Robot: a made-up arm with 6 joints. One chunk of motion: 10 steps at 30 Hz.
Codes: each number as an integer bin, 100 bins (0 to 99) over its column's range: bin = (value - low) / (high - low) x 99, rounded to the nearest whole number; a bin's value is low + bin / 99 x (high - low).
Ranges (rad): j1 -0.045..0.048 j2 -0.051..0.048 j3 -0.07..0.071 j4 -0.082..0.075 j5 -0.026..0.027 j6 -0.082..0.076
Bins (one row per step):
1: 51 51 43 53 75 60
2: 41 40 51 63 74 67
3: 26 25 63 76 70 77
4: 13 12 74 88 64 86
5: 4 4 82 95 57 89
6: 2 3 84 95 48 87
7: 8 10 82 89 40 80
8: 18 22 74 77 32 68
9: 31 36 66 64 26 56
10: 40 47 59 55 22 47
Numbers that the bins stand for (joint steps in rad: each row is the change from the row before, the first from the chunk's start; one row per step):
1: 0.00291 0.00000 -0.00876 0.00205 0.01415 0.01376
2: -0.00648 -0.01100 0.00264 0.01791 0.01362 0.02493
3: -0.02058 -0.02600 0.01973 0.03853 0.01147 0.04089
4: -0.03279 -0.03900 0.03539 0.05756 0.00826 0.05525
5: -0.04124 -0.04700 0.04679 0.06866 0.00452 0.06004
6: -0.04312 -0.04800 0.04964 0.06866 -0.00030 0.05685
7: -0.03748 -0.04100 0.04679 0.05914 -0.00459 0.04568
8: -0.02809 -0.02900 0.03539 0.04011 -0.00887 0.02653
9: -0.01588 -0.01500 0.02400 0.01949 -0.01208 0.00737
10: -0.00742 -0.00400 0.01403 0.00522 -0.01422 -0.00699

